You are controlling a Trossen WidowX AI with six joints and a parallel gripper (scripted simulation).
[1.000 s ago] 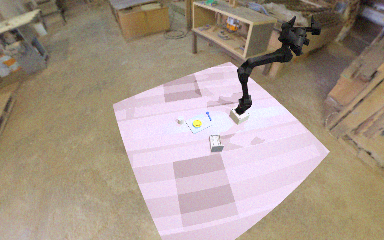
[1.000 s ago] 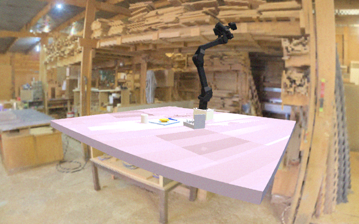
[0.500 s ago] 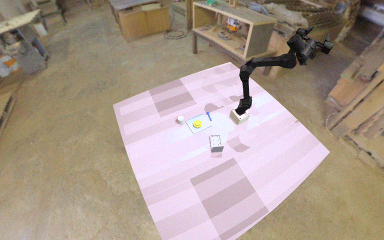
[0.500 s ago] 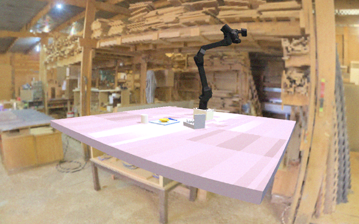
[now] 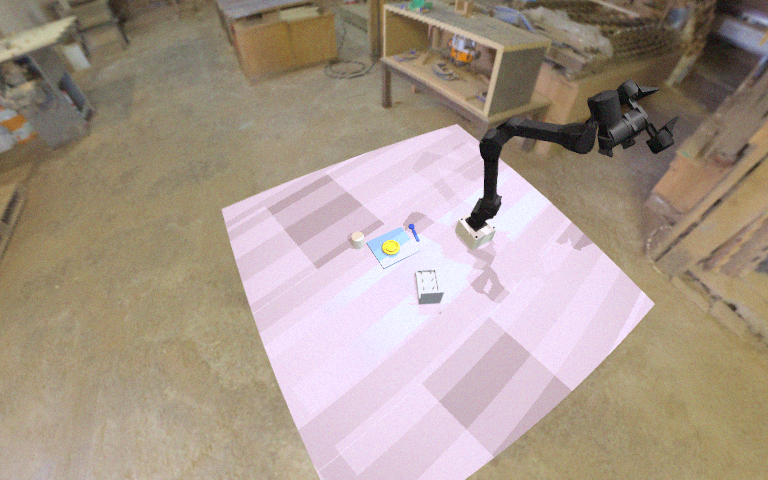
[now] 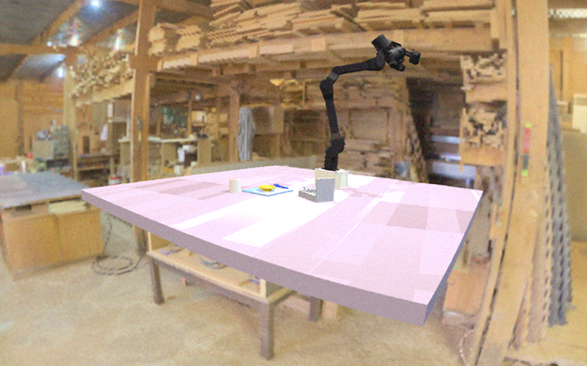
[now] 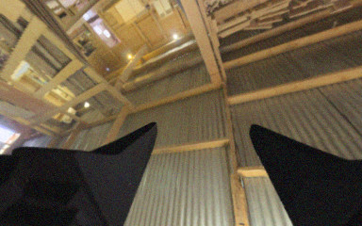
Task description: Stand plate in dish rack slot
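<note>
My gripper tip is 65 cm above the yellow plate, 55 cm short of it and 39 cm to the left of it. From my gripper tip the other things lie so: blue spoon 66 cm below, 43 cm ahead, 42 cm to the right; then grey dish rack 64 cm below, 53 cm ahead, 20 cm to the right; then light blue mat 66 cm below, 54 cm ahead, 40 cm to the right.
</note>
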